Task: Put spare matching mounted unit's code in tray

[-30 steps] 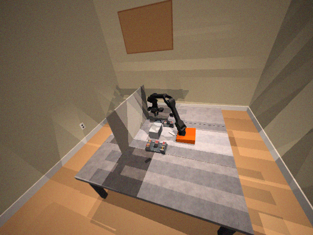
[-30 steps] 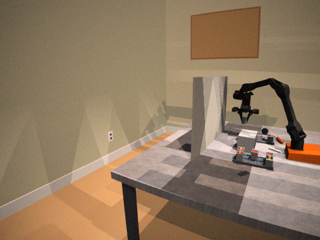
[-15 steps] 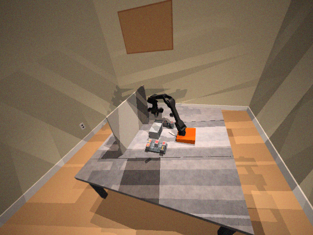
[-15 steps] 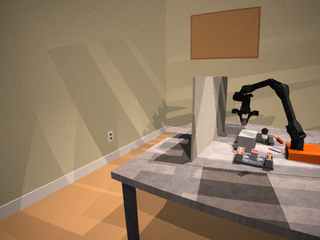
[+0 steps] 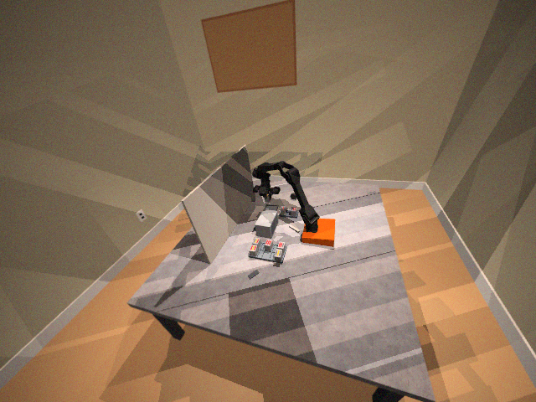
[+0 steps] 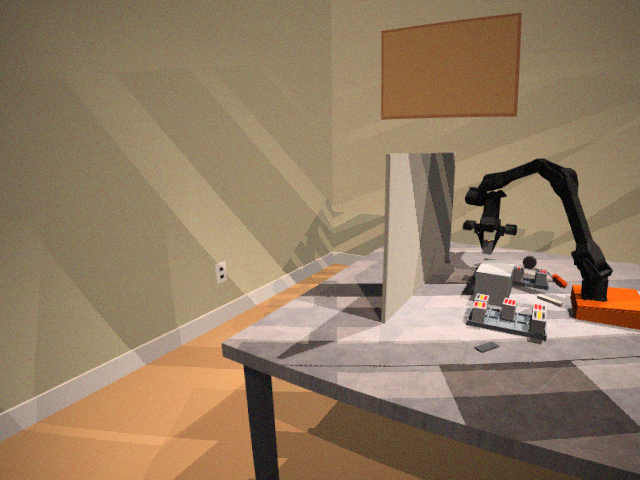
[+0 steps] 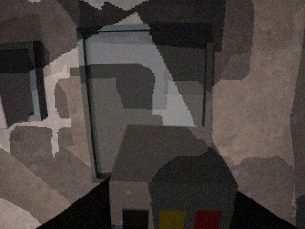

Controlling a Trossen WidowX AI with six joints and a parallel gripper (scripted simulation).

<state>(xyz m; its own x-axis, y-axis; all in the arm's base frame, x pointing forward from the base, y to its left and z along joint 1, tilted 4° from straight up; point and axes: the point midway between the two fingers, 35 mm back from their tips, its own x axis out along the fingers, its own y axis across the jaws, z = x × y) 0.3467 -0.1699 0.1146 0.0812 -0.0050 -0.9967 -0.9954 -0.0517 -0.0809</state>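
My gripper tip is 100 mm above the grey tray and 10 mm past it. Also, from my gripper tip: grey mounted unit 200 mm to the left, 60 mm behind, 50 mm below; small rack 160 mm behind, 90 mm below, 20 mm to the left; tall grey panel 200 mm to the left, 180 mm ahead, 120 mm above.
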